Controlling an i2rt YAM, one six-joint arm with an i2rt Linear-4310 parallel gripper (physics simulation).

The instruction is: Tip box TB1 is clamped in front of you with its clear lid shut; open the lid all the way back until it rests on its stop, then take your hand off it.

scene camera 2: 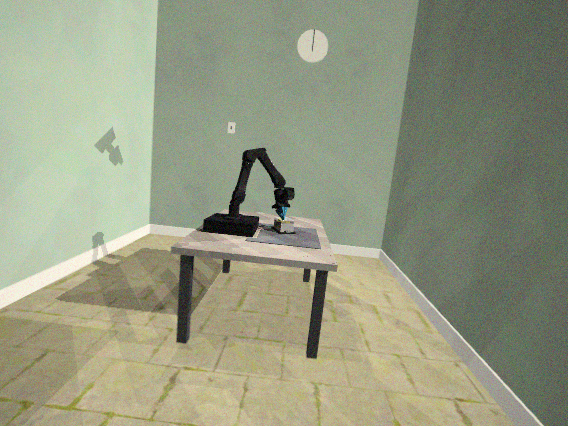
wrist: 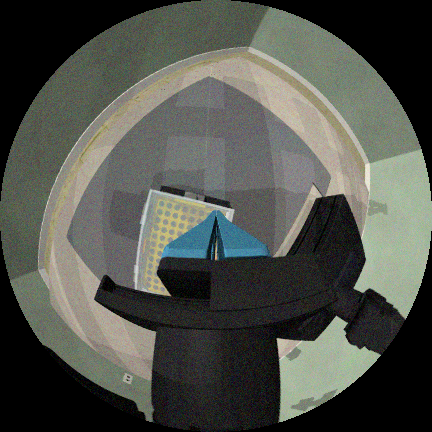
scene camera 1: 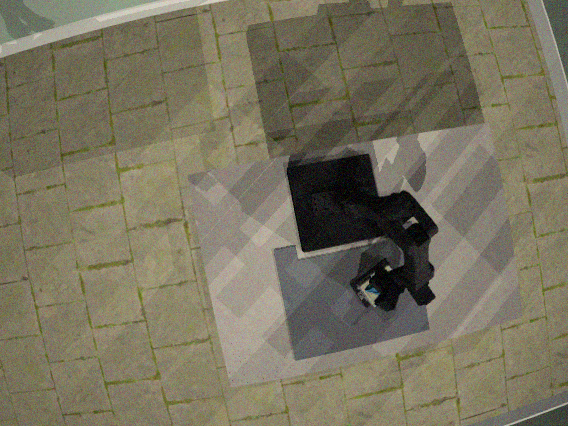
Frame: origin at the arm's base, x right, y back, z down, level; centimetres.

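Where they show: gripper, fingertip midpoint: (scene camera 2: 283,220) (wrist: 215,215) (scene camera 1: 365,289); arm's base at its link origin: (scene camera 2: 233,217) (scene camera 1: 341,200).
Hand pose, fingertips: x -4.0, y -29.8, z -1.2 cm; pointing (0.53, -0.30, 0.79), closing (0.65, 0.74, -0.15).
Observation:
Each offset is from my fingertips to the top centre of the thing. "pt": to the spot under its first point. Level surfaces: height alone.
Tip box TB1 @(dx -5.6, dy +0.0, dz +0.2 cm) (scene camera 1: 367,297) (scene camera 2: 284,228) (wrist: 167,216) stands on the grey mat, with a yellow perforated rack inside a pale rim. Black clamp parts @(pt dx -0.6, dy -6.3, dz +7.1 cm) (wrist: 172,190) show along its upper edge in the wrist view. A pale, clear-looking outline borders the rack, but the lid's angle cannot be made out. My gripper (scene camera 2: 283,220) (wrist: 215,215) is shut, its blue fingertips together with nothing between them. The tips are at the box top, over the rack's right part in the wrist view; whether they touch the lid is unclear. The fingers and gripper body hide the box's lower right part.
The grey mat @(dz +7.9 cm) (scene camera 1: 320,325) (scene camera 2: 305,241) (wrist: 245,125) lies on the pale table @(dz +8.2 cm) (scene camera 1: 240,310) (scene camera 2: 250,255). The black arm base (scene camera 1: 335,210) (scene camera 2: 231,224) stands beside the mat. The arm (scene camera 1: 417,260) (scene camera 2: 241,182) arches from it to the box.

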